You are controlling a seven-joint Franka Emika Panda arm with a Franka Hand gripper.
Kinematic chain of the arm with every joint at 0, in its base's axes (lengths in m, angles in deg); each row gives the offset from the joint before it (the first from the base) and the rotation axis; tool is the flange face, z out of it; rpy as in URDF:
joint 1: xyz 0 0 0.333 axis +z
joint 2: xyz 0 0 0 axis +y
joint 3: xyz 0 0 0.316 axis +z
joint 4: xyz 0.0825 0 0 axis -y
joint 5: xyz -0.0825 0 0.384 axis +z
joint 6: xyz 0 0 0 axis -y
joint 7: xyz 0.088 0 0 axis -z
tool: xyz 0 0 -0.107 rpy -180 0 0
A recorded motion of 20 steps. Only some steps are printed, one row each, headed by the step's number.
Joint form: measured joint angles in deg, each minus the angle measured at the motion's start. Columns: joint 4, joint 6, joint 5, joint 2, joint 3, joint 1, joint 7.
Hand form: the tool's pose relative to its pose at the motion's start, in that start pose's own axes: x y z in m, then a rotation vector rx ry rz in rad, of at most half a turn. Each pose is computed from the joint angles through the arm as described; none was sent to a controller.
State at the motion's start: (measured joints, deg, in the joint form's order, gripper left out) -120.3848 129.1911 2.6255 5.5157 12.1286 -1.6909 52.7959
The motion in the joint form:
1: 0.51 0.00 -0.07 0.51 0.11 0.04 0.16
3: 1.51 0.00 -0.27 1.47 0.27 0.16 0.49
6: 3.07 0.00 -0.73 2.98 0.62 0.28 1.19
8: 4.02 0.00 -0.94 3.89 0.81 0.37 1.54
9: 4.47 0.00 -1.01 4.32 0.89 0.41 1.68
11: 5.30 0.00 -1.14 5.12 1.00 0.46 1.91
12: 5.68 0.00 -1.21 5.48 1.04 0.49 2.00
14: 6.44 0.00 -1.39 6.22 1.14 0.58 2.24
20: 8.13 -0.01 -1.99 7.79 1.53 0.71 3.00
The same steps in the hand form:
1: 0.0006 -0.0029 0.0011 0.0008 -0.0010 -0.0003
3: 0.0017 -0.0084 0.0029 0.0023 -0.0017 -0.0010
6: 0.0033 -0.0170 0.0060 0.0036 -0.0016 -0.0009
8: 0.0042 -0.0223 0.0079 0.0051 -0.0023 -0.0011
9: 0.0047 -0.0246 0.0088 0.0061 -0.0029 -0.0012
11: 0.0062 -0.0287 0.0106 0.0078 -0.0040 -0.0006
12: 0.0069 -0.0305 0.0113 0.0085 -0.0042 -0.0006
14: 0.0078 -0.0344 0.0131 0.0095 -0.0047 -0.0009
20: 0.0091 -0.0435 0.0163 0.0115 -0.0034 -0.0013

